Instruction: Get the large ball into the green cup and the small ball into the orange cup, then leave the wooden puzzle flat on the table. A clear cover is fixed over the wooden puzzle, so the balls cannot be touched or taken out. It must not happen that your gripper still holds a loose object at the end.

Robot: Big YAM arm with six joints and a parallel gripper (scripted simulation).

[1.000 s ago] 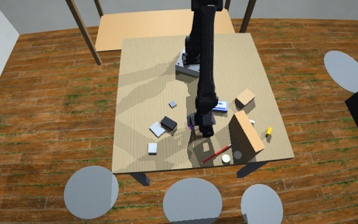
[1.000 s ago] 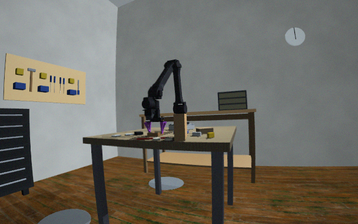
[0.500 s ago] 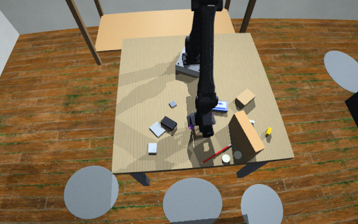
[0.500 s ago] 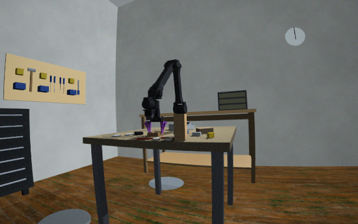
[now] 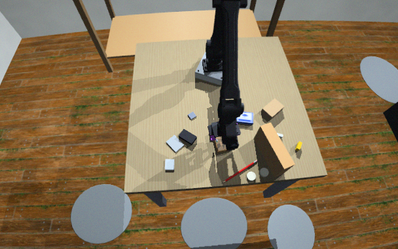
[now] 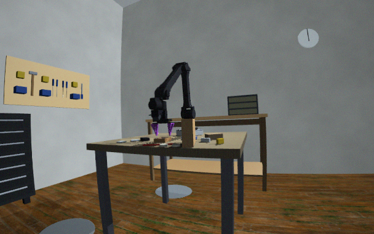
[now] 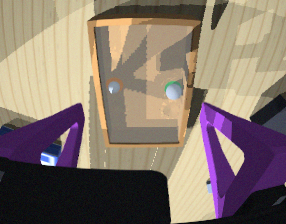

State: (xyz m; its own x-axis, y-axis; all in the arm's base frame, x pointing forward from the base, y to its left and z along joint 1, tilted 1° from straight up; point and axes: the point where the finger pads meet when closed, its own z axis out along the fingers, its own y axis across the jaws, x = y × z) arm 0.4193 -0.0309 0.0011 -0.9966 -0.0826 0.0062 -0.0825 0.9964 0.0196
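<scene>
My gripper is now 4 cm above the wooden puzzle. Also, from my hand: tall wooden block 20 cm to the left, 10 cm ahead, 2 cm above; yellow block 35 cm to the left, 8 cm ahead, 3 cm below; black box 15 cm to the right, 3 cm below, 3 cm behind.
</scene>
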